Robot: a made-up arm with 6 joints.
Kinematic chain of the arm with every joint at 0, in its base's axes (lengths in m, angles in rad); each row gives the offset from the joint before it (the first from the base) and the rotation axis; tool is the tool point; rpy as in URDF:
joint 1: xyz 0 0 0.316 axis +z
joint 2: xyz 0 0 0 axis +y
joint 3: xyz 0.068 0 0.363 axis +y
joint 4: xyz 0.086 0 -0.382 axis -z
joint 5: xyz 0 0 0 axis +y
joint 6: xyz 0.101 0 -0.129 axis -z
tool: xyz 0 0 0 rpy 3.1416 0 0
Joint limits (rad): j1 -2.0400..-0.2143 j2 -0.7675..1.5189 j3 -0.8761..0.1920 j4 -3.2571..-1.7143 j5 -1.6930..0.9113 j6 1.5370..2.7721
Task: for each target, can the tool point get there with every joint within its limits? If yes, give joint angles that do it. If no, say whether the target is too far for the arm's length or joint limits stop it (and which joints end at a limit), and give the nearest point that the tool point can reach.
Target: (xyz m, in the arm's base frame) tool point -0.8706 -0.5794 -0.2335
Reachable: no: too far | nearest point -0.2463 -0.4164 0.0247 | short by 0.695 m
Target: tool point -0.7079 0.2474 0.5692
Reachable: no: joint limits stop it (at a limit: joint 2, joint 3) | nearest point -0.1634 0.0571 0.3036 | short by 0.635 m
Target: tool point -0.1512 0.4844 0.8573
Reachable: no: joint limits stop it (at a limit: joint 1, joint 2, joint 3, joint 4) | nearest point 0.0808 0.1001 0.7130 | short by 0.471 m
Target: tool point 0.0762 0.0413 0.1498
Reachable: yes | joints -0.7895 0.4535 -0.0287 -2.2961 -0.0817 1.7473
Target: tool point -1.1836 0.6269 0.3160
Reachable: no: too far | nearest point -0.1659 0.0879 0.2452 | short by 1.154 m
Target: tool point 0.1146 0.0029 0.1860
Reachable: yes | joints -0.8025 1.0229 -0.3696 -2.5987 -0.9800 2.5873
